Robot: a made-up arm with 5 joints. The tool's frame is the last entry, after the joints. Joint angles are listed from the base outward.
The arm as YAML. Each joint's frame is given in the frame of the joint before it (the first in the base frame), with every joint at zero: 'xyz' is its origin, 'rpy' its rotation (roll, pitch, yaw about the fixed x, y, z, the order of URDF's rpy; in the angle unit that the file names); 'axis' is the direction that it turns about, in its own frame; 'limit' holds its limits. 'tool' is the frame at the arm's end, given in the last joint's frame.
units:
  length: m
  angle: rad
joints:
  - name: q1
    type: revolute
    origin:
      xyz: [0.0, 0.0, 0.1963]
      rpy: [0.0, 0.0, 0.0]
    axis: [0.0, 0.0, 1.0]
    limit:
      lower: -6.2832
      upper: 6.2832
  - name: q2
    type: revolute
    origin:
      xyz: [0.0, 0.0, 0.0]
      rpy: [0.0, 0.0, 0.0]
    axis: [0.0, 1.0, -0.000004]
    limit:
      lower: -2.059
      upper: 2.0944
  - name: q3
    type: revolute
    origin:
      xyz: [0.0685, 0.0, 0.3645]
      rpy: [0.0, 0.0, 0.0]
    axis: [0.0, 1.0, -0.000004]
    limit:
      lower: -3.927
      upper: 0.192
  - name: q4
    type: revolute
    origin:
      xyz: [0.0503, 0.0, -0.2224]
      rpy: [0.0, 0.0, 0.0]
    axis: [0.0, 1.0, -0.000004]
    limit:
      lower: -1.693
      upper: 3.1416
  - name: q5
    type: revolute
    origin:
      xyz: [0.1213, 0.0, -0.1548]
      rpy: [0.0, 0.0, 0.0]
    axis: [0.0, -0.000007, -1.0]
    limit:
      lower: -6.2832
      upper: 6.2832
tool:
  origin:
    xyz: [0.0, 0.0, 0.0]
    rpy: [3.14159, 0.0, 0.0]
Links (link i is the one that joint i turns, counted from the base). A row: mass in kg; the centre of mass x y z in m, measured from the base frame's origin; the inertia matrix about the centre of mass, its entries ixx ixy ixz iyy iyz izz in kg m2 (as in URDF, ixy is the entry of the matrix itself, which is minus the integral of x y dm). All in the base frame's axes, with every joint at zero. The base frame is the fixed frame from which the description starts. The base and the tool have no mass.
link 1: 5.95; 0.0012 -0.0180 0.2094; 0.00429 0 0 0.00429 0 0.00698
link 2: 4.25; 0.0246 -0.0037 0.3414; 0.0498 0 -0.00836 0.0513 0 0.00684
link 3: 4.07; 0.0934 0.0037 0.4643; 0.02 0 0.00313 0.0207 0 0.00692
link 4: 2.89; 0.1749 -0.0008 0.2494; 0.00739 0 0.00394 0.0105 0 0.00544
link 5: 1.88; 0.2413 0.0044 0.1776; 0.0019 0 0 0.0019 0 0.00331
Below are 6 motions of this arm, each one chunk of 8 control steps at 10 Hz.
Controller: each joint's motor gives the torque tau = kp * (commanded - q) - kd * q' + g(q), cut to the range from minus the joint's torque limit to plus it. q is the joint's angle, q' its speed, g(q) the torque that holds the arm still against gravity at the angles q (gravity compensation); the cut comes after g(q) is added. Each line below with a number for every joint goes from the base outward.
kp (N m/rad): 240 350 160 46 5.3
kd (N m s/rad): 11 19 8.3 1.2 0.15
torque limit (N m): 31 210 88 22 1.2
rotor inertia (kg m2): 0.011 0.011 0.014 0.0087 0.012
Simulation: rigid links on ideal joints. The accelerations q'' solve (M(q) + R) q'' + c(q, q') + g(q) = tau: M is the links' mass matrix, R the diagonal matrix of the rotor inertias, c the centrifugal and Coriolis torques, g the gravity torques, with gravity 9.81 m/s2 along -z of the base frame. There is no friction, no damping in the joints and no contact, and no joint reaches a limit. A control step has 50 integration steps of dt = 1/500 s. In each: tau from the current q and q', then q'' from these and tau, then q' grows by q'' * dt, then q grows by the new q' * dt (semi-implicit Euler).
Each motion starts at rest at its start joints. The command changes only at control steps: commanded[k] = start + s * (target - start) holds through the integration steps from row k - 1 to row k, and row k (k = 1, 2, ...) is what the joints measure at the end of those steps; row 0 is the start. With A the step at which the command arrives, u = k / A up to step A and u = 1 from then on. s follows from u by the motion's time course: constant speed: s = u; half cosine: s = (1 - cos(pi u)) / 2; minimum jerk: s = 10 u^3 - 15 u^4 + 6 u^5; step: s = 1 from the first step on.
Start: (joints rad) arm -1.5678 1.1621 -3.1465 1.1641 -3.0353
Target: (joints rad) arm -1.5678 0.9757 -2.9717 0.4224 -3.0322
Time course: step
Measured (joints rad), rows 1 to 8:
1: -1.5678 1.1001 -2.9041 0.4987 -3.0172
2: -1.5677 1.0013 -2.9558 0.4260 -3.0365
3: -1.5677 0.9279 -3.0182 0.3446 -3.0434
4: -1.5678 0.9002 -3.0465 0.3215 -3.0424
5: -1.5680 0.9167 -3.0289 0.3589 -3.0392
6: -1.5680 0.9582 -2.9869 0.4180 -3.0336
7: -1.5678 0.9976 -2.9486 0.4632 -3.0282
8: -1.5677 1.0158 -2.9319 0.4765 -3.0264

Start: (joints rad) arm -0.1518 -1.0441 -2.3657 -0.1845 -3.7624
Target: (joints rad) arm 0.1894 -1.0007 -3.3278 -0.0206 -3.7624
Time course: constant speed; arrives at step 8
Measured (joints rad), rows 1 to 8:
1: -0.1309 -1.0237 -2.4546 -0.1397 -3.7627
2: -0.0810 -1.0133 -2.5688 -0.1203 -3.7616
3: -0.0233 -1.0171 -2.6975 -0.1138 -3.7600
4: 0.0264 -1.0268 -2.8318 -0.1125 -3.7617
5: 0.0671 -1.0328 -2.9631 -0.1051 -3.7646
6: 0.1048 -1.0301 -3.0863 -0.0867 -3.7651
7: 0.1447 -1.0195 -3.2018 -0.0590 -3.7637
8: 0.1885 -1.0059 -3.3142 -0.0287 -3.7622

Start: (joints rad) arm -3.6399 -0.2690 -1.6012 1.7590 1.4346
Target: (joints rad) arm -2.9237 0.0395 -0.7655 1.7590 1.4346
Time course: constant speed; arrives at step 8
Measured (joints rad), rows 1 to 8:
1: -3.5541 -0.2534 -1.5330 1.7320 1.4466
2: -3.4588 -0.2005 -1.4166 1.7419 1.4302
3: -3.3695 -0.1417 -1.2892 1.7559 1.4277
4: -3.2791 -0.1022 -1.1804 1.7597 1.4351
5: -3.1890 -0.0726 -1.0837 1.7565 1.4337
6: -3.0995 -0.0368 -0.9832 1.7522 1.4311
7: -3.0100 0.0038 -0.8771 1.7515 1.4320
8: -2.9206 0.0425 -0.7709 1.7537 1.4322

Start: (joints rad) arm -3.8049 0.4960 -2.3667 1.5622 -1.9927
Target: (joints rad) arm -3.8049 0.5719 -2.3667 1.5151 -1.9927
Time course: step
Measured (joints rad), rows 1 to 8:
1: -3.8049 0.5365 -2.3867 1.4892 -1.9920
2: -3.8049 0.5737 -2.3733 1.4875 -1.9937
3: -3.8049 0.5884 -2.3499 1.5448 -1.9931
4: -3.8049 0.5910 -2.3465 1.5375 -1.9918
5: -3.8049 0.5816 -2.3592 1.5137 -1.9927
6: -3.8049 0.5680 -2.3713 1.5073 -1.9932
7: -3.8049 0.5618 -2.3759 1.5068 -1.9926
8: -3.8049 0.5646 -2.3734 1.5096 -1.9926

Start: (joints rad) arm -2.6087 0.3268 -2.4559 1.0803 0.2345
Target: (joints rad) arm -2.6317 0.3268 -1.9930 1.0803 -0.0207
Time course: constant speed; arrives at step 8
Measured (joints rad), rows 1 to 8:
1: -2.6104 0.3179 -2.4153 1.0678 0.2042
2: -2.6140 0.3153 -2.3596 1.0721 0.1604
3: -2.6177 0.3215 -2.2957 1.0800 0.1309
4: -2.6207 0.3300 -2.2296 1.0896 0.1023
5: -2.6233 0.3352 -2.1663 1.0950 0.0678
6: -2.6259 0.3350 -2.1084 1.0938 0.0350
7: -2.6288 0.3312 -2.0543 1.0887 0.0045
8: -2.6318 0.3271 -2.0005 1.0842 -0.0270

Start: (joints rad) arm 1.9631 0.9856 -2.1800 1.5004 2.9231
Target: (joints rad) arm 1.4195 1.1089 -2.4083 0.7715 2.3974
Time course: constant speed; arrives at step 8
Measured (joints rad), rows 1 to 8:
1: 1.9385 1.0011 -2.1989 1.4100 2.8602
2: 1.8711 1.0221 -2.2338 1.2836 2.7629
3: 1.7762 1.0342 -2.2667 1.1948 2.7024
4: 1.6793 1.0460 -2.2967 1.1064 2.6513
5: 1.5980 1.0606 -2.3255 1.0155 2.5823
6: 1.5350 1.0764 -2.3525 0.9291 2.5128
7: 1.4815 1.0932 -2.3790 0.8413 2.4487
8: 1.4263 1.1098 -2.4063 0.7518 2.3824

